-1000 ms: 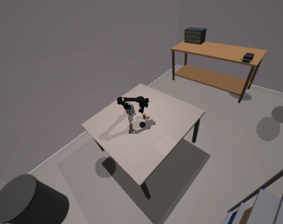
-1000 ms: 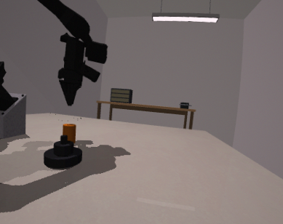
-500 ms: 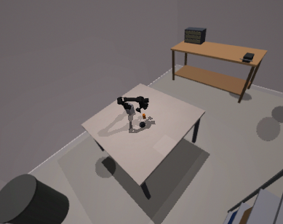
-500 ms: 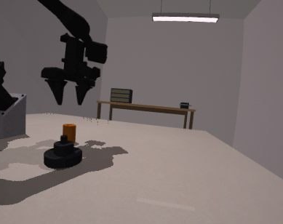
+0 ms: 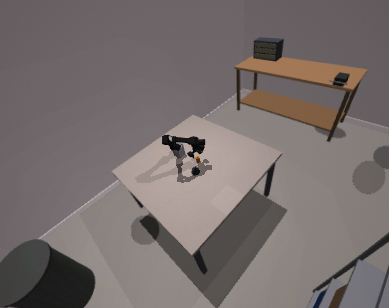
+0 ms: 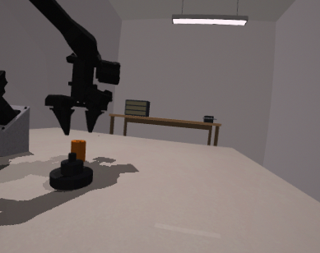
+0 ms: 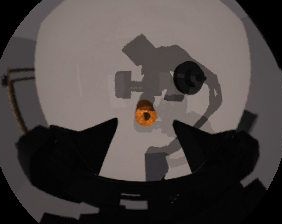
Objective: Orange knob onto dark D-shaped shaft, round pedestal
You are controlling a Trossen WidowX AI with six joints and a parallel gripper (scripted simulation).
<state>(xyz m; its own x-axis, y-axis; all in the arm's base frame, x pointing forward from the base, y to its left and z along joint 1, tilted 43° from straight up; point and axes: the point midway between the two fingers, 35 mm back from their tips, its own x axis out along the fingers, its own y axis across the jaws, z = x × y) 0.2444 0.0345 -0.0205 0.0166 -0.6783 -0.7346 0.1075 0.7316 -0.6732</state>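
Now: the orange knob 5 cm below my gripper tip. From my gripper tip the other things lie so: dark shaft (12 cm to the right, 7 cm ahead, 5 cm below).
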